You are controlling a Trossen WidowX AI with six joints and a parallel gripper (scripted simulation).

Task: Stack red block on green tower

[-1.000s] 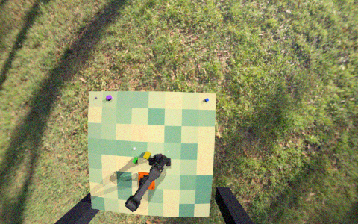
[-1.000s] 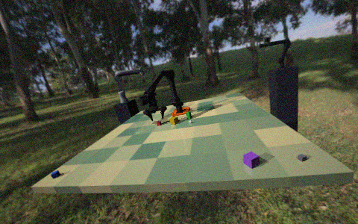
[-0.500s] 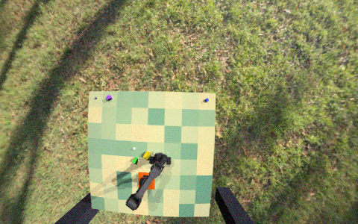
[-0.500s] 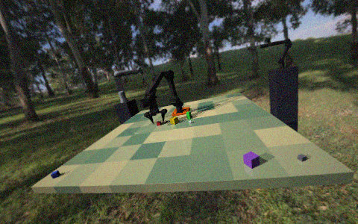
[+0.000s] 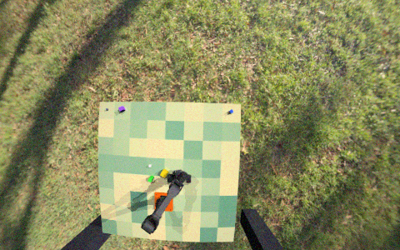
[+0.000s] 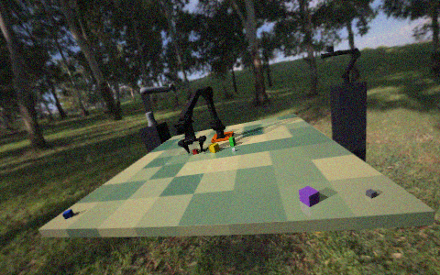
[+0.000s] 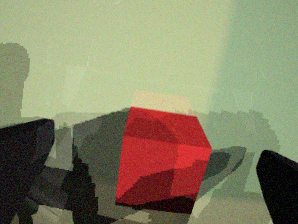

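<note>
Right now the red block is 10 mm above my gripper tip. From my gripper tip the other things lie so: small white bit 50 mm ahead, 280 mm to the left; then blue block 570 mm ahead, 380 mm to the right, 10 mm above; then yellow block 140 mm to the left, 20 mm above.
</note>
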